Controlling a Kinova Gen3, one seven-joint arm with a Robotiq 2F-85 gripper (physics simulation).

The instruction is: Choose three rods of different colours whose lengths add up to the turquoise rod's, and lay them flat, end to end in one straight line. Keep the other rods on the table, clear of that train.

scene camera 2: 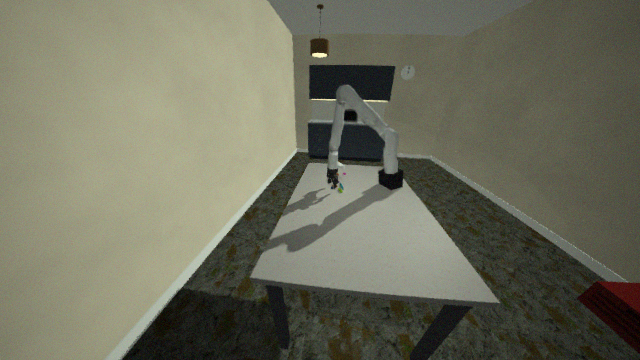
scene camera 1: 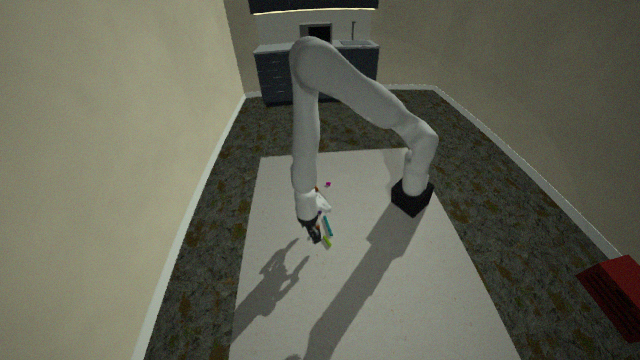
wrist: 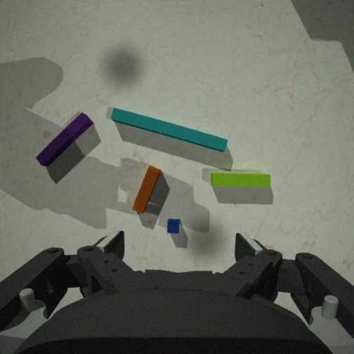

Scene:
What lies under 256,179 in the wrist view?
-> A lime rod.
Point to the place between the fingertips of my gripper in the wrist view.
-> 179,244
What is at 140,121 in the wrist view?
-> A turquoise rod.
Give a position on a purple rod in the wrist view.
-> At 78,125

